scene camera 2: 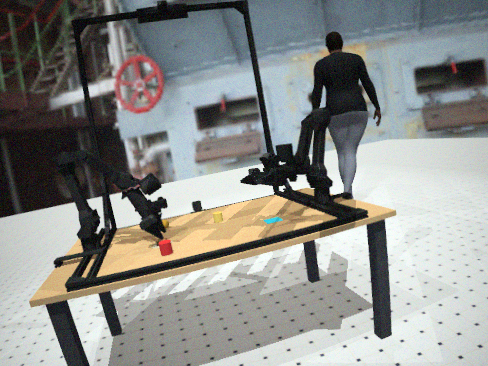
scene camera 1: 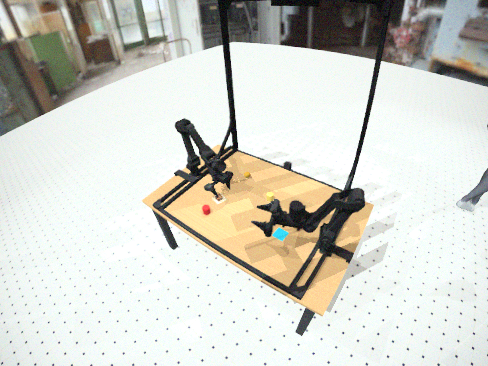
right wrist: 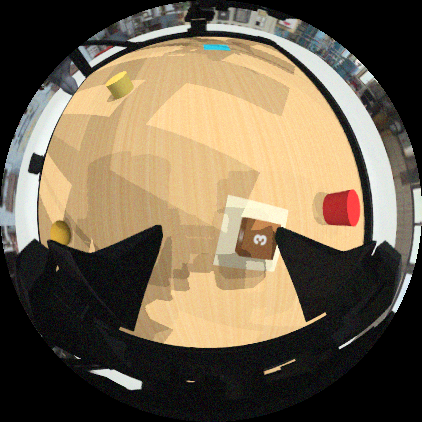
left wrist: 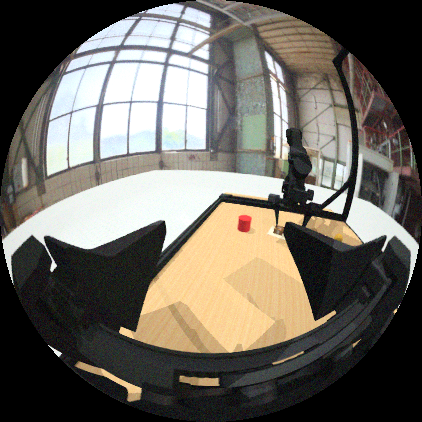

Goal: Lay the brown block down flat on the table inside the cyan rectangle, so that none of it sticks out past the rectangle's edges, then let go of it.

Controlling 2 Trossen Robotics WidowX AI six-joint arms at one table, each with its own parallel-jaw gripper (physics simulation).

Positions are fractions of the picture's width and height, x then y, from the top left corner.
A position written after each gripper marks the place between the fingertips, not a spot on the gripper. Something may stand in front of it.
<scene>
The left gripper (scene camera 2: 0.51,0.50) is open and holds nothing. The right gripper (scene camera 2: 0.34,0.64) is open, holding nothing. Also in view: a red cylinder (right wrist: 0.80,0.49).
The left gripper also shows in the left wrist view (left wrist: 0.54,0.54). The right gripper also shows in the right wrist view (right wrist: 0.52,0.55) and in the left wrist view (left wrist: 0.68,0.54).
</scene>
